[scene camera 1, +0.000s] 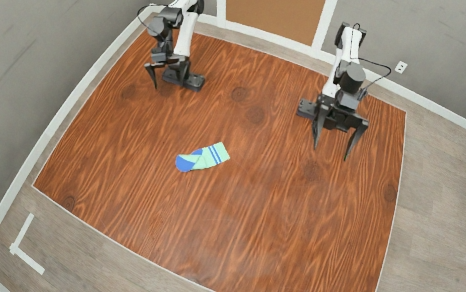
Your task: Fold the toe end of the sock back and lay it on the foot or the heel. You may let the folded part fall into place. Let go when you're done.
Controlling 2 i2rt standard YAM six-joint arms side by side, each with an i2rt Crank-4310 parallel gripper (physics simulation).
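Note:
A mint-green sock [214,155] lies left of the picture's centre, its cuff with two blue stripes toward the right. One blue patch [185,163] is at its lower-left end, and another blue patch [197,152] shows at its upper edge. Green fabric lies between them, with slanting creases and overlapping layers around the foot and heel. The exact layering is too small to tell. My right gripper [169,87] is open and empty at the upper left, well away from the sock. My left gripper [330,154] is open and empty, far to the right of the sock.
The sock lies on a reddish wood surface [260,200] with pale edges. The dark arm bases [198,83] [305,109] stand toward the back. Walls with white skirting rise at the left and behind the arms. A white corner marking [22,231] lies on the floor at the lower left.

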